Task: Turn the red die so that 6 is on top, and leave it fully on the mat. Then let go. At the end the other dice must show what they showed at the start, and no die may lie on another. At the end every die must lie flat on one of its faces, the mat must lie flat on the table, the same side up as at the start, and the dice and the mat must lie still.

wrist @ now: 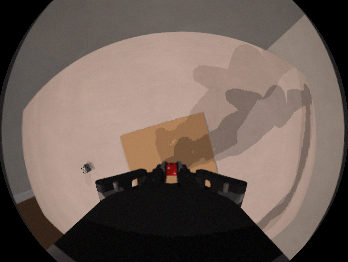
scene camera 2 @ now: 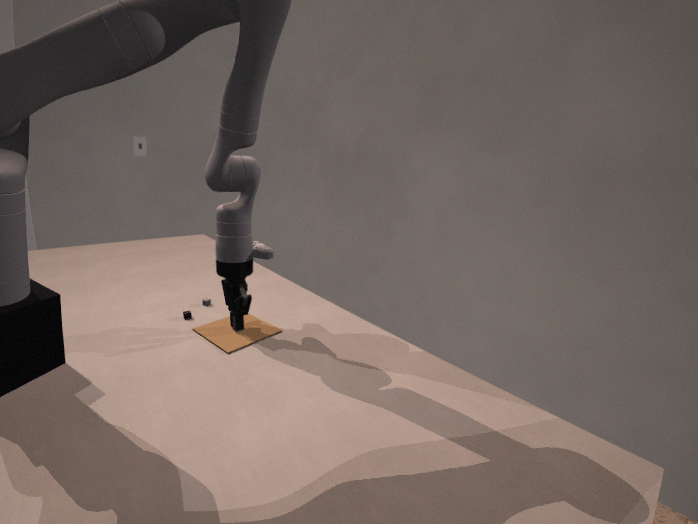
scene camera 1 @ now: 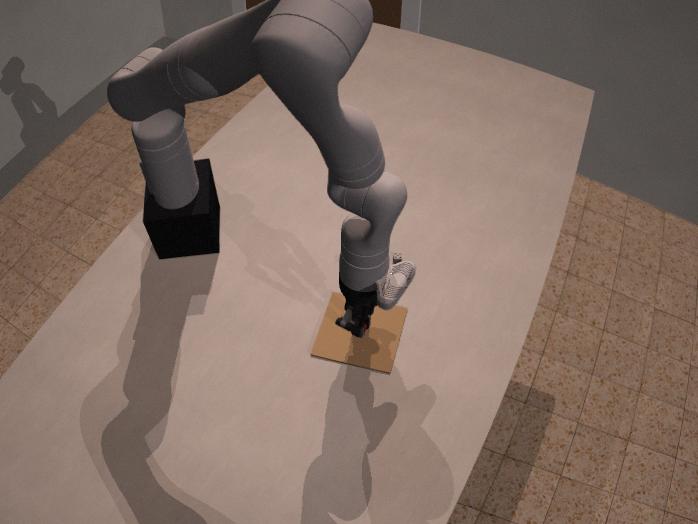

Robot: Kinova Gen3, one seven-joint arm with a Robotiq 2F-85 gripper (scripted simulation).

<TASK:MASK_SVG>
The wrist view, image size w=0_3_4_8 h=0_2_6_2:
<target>my gripper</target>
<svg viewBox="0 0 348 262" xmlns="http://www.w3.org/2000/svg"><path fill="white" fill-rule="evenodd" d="M54 243L57 248L75 262L272 262L283 254L241 208L247 187L246 181L204 169L198 169L196 173L193 173L181 161L177 161L177 183L166 183L167 161L162 161L162 164L158 164L152 172L147 172L146 169L141 168L96 180L95 183L100 202Z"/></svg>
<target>brown mat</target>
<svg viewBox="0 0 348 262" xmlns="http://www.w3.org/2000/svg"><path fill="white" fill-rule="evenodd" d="M167 176L166 183L177 183L177 176ZM203 113L186 116L120 136L130 171L142 168L146 169L147 172L152 172L152 169L156 168L162 161L167 161L167 163L181 161L193 173L196 173L198 169L217 173Z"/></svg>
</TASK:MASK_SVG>
